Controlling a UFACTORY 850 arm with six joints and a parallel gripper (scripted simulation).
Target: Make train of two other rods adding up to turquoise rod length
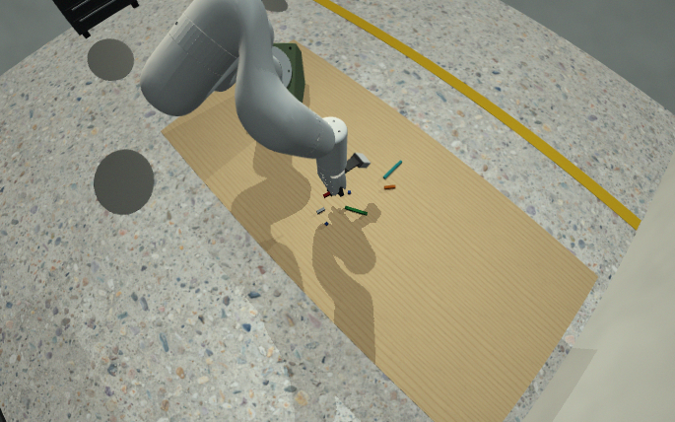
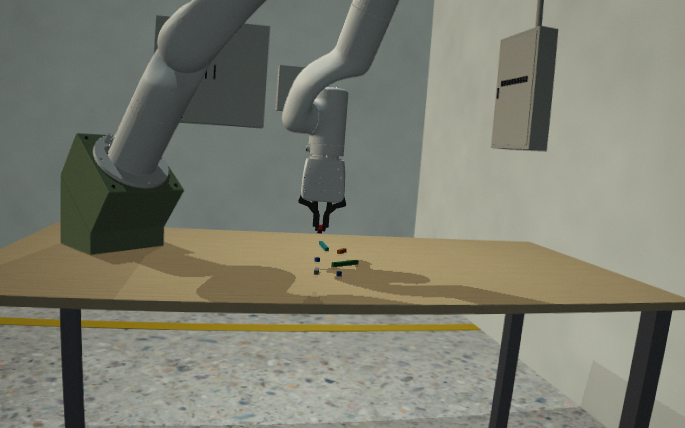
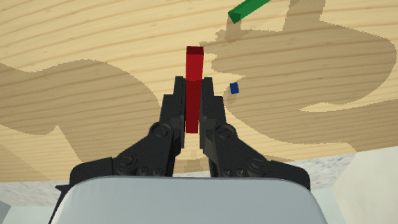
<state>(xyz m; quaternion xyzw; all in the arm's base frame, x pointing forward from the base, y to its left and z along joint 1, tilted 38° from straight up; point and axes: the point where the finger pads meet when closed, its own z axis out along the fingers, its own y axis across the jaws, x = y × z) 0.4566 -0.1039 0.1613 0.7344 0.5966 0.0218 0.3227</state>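
My gripper is now 20 mm past the grey rod, 50 mm to the left of it and 110 mm above it. Also, from my hand: green rod (80 mm ahead, 30 mm to the left, 110 mm below); then red rod (20 mm below); then orange rod (120 mm ahead, 180 mm to the left, 110 mm below).
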